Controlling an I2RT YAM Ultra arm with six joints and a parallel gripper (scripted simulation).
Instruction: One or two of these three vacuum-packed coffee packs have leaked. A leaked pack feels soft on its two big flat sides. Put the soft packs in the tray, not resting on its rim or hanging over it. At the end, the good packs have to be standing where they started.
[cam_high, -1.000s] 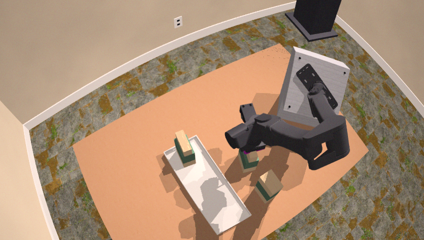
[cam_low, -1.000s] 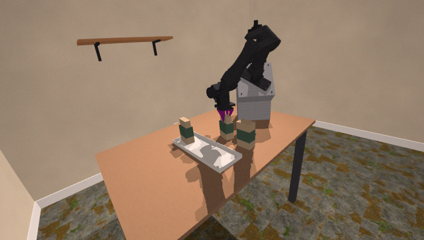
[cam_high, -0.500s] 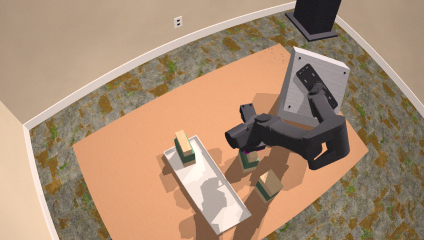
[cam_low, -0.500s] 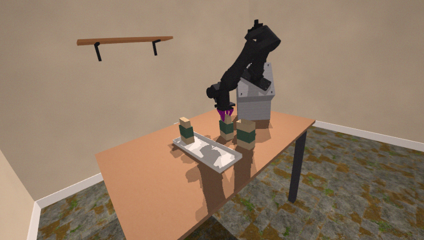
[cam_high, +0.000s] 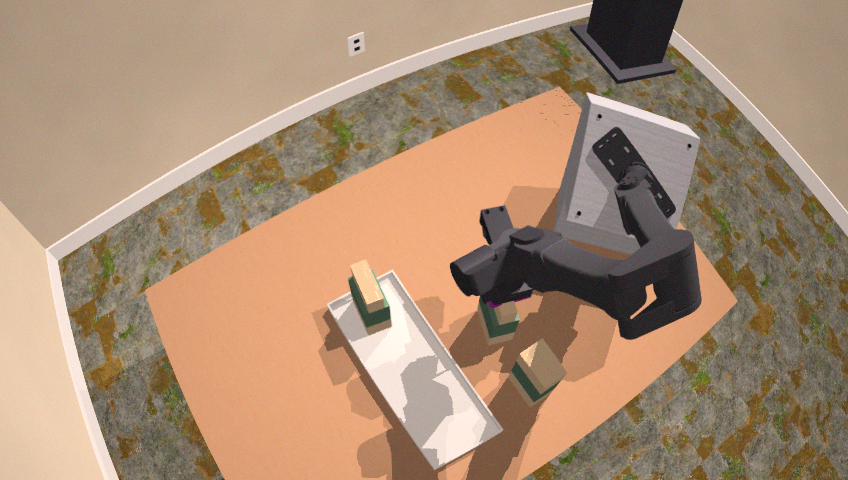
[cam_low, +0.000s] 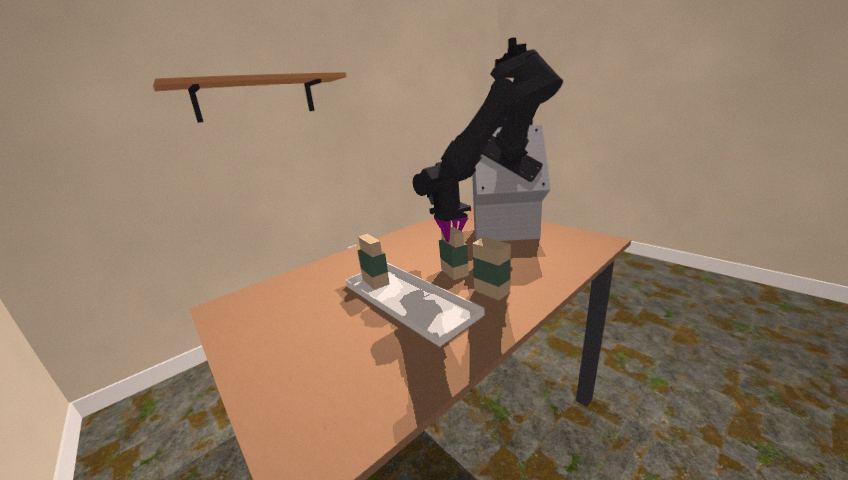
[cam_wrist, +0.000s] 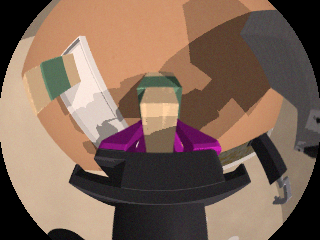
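My hand is 18 cm short of the white tray, 11 cm above it and 3 cm to the right of it.
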